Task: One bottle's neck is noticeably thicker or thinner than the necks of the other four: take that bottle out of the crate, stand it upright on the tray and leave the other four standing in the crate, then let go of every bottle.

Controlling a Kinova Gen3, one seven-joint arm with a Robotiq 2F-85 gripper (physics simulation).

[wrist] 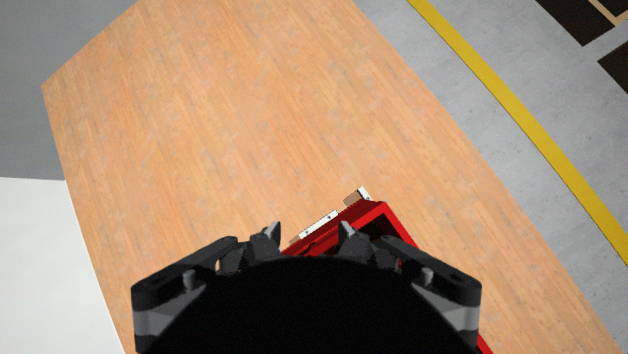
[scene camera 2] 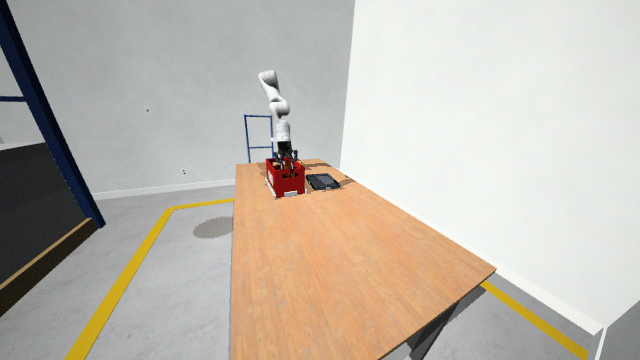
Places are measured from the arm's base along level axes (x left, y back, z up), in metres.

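Pixels of known places: gripper, fingertip midpoint: (wrist: pixel 309 231) (scene camera 2: pixel 287 169).
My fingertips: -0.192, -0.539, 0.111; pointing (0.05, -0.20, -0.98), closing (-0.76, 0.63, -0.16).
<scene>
Behind a point stands the place of what it marks, as x, y, z.
The red crate (scene camera 2: pixel 289 187) @[-0.178, -0.522, -0.013] (wrist: pixel 372 217) @[-0.245, -0.512, 0.105] stands on the far part of the table. In the scene view, parts of brown bottles (scene camera 2: pixel 275 165) @[-0.210, -0.387, 0.093] show inside it. Their number and neck widths cannot be told; the gripper and crate walls hide much of them. The black tray (scene camera 2: pixel 324 181) @[0.144, -0.429, -0.065] lies on the table just right of the crate, with no bottle on it. My gripper (scene camera 2: pixel 286 167) @[-0.192, -0.539, 0.111] (wrist: pixel 309 231) @[-0.192, -0.539, 0.111] points down at the crate's opening, its fingertips low at about rim height. Its fingers are partly open with nothing held between them. In the wrist view the black gripper body hides most of the crate.
The wooden table (scene camera 2: pixel 320 260) @[-0.273, -1.036, -0.070] (wrist: pixel 240 125) @[-0.166, -0.801, -0.070] extends from the crate toward the scene camera. White strips with screws (wrist: pixel 320 225) @[-0.175, -0.527, -0.040] lie along the crate's base. A white wall (scene camera 2: pixel 475 125) rises beyond the table's right edge. A blue frame (scene camera 2: pixel 246 137) stands behind the table.
</scene>
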